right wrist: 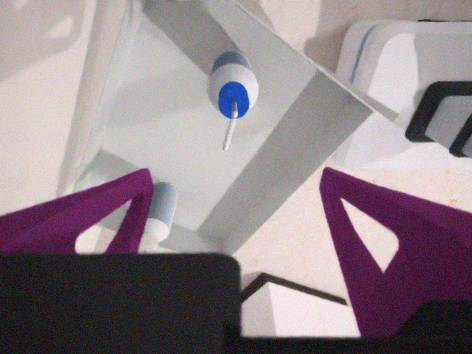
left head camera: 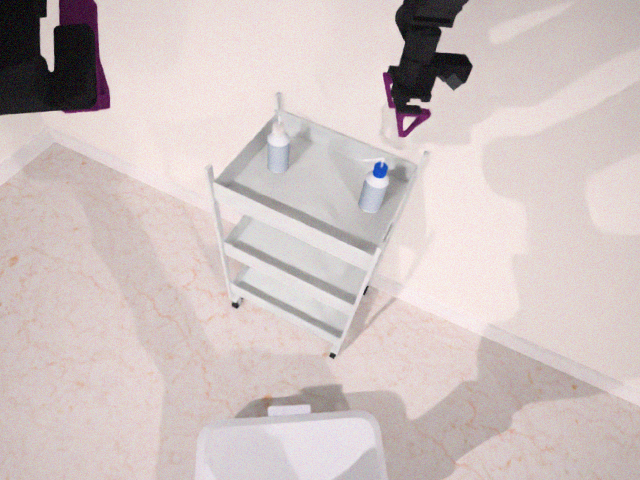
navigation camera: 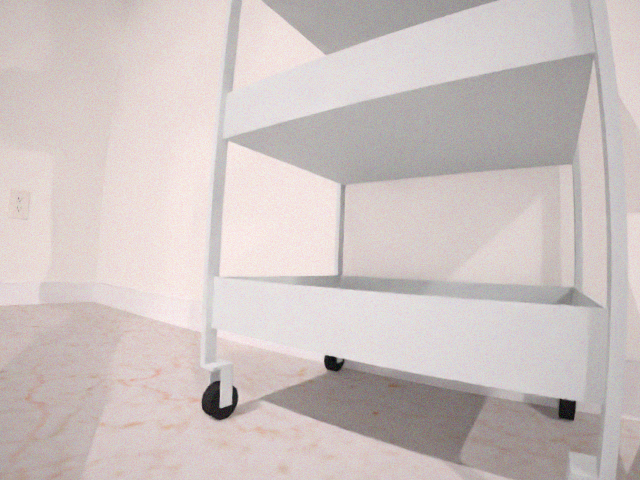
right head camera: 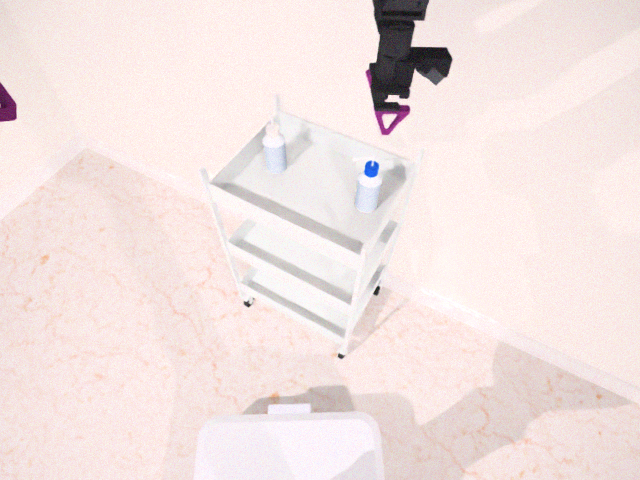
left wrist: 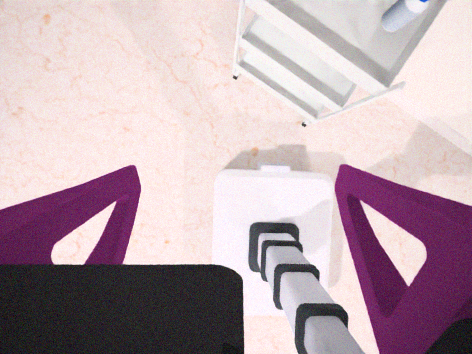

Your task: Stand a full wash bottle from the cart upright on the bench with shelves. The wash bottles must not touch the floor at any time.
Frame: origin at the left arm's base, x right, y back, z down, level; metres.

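Seen in the pictures: left gripper, fingertip midpoint: (left head camera: 41, 104) (left wrist: 237, 176); right gripper, fingertip midpoint: (right wrist: 236, 177) (left head camera: 396, 121) (right head camera: 381, 119).
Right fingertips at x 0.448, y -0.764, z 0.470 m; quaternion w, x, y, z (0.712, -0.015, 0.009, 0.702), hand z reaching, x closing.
Pixels of each thing's top centre, then the offset from my right fingertips to it.
- wash bottle with a blue cap, middle of its top: (right wrist: 232, 125) (right head camera: 369, 155) (left head camera: 379, 156) dx -0.014, dy +0.000, dz +0.103 m
- whitish cap, middle of its top: (right wrist: 133, 269) (left head camera: 278, 113) (right head camera: 271, 114) dx -0.244, dy -0.148, dz +0.103 m
A wash bottle with a blue cap (left head camera: 372, 193) (right head camera: 367, 193) (left wrist: 399, 17) (right wrist: 230, 72) and one with a whitish cap (left head camera: 278, 153) (right head camera: 275, 155) (right wrist: 164, 202) stand upright on the top tray of the white cart (left head camera: 294, 227) (right head camera: 286, 222) (left wrist: 320, 47) (right wrist: 270, 165) (navigation camera: 403, 325). How full each is I cannot tell. My right gripper (right wrist: 236, 177) (left head camera: 400, 118) (right head camera: 382, 116) is open and empty, high beside the cart's top, apart from both bottles. My left gripper (left wrist: 237, 176) is open and empty, away from the cart. The bench with shelves does not show recognisably.
My white base (left head camera: 289, 449) (right head camera: 289, 449) (left wrist: 232, 200) stands in front of the cart. A wall runs close behind the cart, with a corner at the left. The cart has two lower trays and black casters (navigation camera: 219, 399). A white block with a dark edge (right wrist: 295, 310) shows low in the right wrist view.
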